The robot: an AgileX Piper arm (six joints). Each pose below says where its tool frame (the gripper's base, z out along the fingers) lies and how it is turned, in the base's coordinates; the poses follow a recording.
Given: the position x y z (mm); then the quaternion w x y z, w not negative.
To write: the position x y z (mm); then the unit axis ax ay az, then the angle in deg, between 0 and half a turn. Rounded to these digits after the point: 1 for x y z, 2 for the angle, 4 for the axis.
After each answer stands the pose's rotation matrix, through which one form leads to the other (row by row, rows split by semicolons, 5 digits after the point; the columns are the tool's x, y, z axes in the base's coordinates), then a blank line. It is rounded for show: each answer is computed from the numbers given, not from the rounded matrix.
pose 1, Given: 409.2 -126.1 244.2 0.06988 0.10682 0.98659 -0.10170
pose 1, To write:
409.2 -126.1 244.2 0.1071 0.9890 -0.1019 171.99
-0.96741 0.22499 0.11616; 0.19656 0.95649 -0.21560; -0.15961 -0.18574 -0.96955

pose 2, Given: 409.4 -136.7 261.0 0.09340 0.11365 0.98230 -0.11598
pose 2, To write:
409.4 -136.7 261.0 0.1141 0.9866 -0.1165 169.28
-0.95672 0.24494 0.15713; 0.20161 0.94726 -0.24908; -0.20985 -0.20662 -0.95565

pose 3, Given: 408.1 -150.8 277.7 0.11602 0.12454 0.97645 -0.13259
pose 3, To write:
408.1 -150.8 277.7 0.1254 0.9831 -0.1335 166.68
-0.94206 0.27398 0.19355; 0.21245 0.93382 -0.28783; -0.25960 -0.23004 -0.93792

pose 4, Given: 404.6 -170.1 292.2 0.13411 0.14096 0.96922 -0.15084
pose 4, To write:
404.6 -170.1 292.2 0.1422 0.9781 -0.1522 164.59
-0.92429 0.31370 0.21744; 0.23279 0.91475 -0.33020; -0.30249 -0.25459 -0.91852

